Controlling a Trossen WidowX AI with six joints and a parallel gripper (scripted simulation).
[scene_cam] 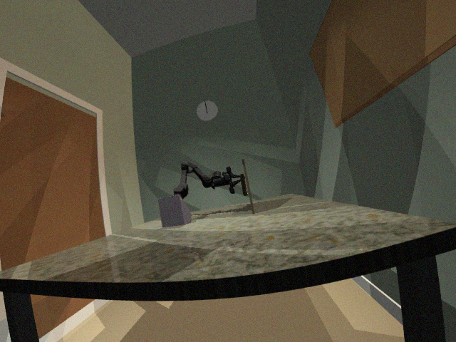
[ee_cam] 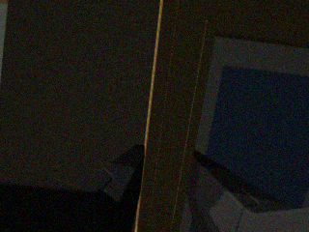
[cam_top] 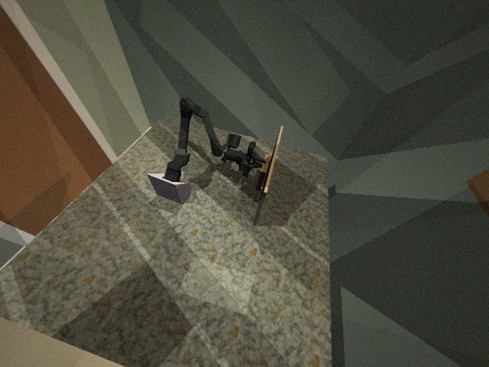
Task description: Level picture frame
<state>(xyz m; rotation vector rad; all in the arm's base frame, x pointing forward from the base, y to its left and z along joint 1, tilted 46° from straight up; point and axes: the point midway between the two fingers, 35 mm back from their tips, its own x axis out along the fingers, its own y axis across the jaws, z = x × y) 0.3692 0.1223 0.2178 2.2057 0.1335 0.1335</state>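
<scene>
My gripper tip is 5 cm above the picture frame and 1 cm short of it. From my gripper tip the other things lie so: thin upright wall panel 6 cm below, 2 cm ahead.
</scene>
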